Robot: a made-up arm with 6 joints.
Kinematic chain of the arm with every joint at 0, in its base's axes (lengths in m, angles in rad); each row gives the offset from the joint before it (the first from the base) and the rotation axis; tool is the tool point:
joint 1: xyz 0 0 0.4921 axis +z
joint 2: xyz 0 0 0 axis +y
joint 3: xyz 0 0 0.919 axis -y
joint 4: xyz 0 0 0 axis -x
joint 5: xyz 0.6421 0 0 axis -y
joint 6: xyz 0 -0.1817 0 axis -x
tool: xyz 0 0 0
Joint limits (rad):
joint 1: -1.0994..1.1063
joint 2: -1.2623..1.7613
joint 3: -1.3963..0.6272
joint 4: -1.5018..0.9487
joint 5: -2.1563..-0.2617
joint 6: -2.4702..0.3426
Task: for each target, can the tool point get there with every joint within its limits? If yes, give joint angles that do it. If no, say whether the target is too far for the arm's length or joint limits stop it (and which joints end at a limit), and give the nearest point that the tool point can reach.
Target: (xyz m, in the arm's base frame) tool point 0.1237 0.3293 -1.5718
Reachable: no: too far | nearest point 0.3316 0.6338 -0.3223 | short by 1.303 m
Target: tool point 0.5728 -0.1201 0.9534
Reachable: yes | joints 0.0521 0.1075 -0.8207 0.6019 -1.0604 -1.7306
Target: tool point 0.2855 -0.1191 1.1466
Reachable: yes | joints 0.2290 -0.4056 -0.7341 0.1001 -1.4820 -1.7982
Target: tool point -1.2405 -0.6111 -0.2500
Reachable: no: joint limits stop it (at a limit: joint 1, joint 2) | nearest point -0.0003 -0.3995 -0.0189 | short by 1.279 m
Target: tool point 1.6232 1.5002 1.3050
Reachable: no: too far | nearest point 1.0228 0.9453 1.0043 | short by 0.871 m
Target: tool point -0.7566 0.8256 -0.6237
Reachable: no: joint limits stop it (at a limit: joint 1, joint 2, joint 4) | nearest point 0.2746 0.5201 -0.2704 | short by 1.132 m
